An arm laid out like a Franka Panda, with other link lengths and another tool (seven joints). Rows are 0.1 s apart.
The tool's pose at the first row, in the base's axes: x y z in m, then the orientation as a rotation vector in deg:
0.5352 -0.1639 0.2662 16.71 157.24 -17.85
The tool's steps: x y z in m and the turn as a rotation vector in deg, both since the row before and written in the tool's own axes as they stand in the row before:
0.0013 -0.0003 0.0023 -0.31 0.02 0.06
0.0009 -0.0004 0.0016 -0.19 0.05 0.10
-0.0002 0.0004 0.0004 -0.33 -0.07 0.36
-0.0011 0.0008 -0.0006 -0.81 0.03 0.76
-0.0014 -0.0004 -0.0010 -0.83 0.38 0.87
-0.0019 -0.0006 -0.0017 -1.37 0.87 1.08
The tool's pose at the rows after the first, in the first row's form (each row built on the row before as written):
0.5347 -0.1646 0.2637 16.71 157.27 -17.40
0.5343 -0.1652 0.2620 16.81 157.31 -17.11
0.5347 -0.1649 0.2616 17.20 157.18 -16.56
0.5357 -0.1642 0.2624 18.03 157.08 -15.24
0.5365 -0.1646 0.2639 19.07 157.29 -13.83
0.5375 -0.1652 0.2662 20.36 157.92 -11.56

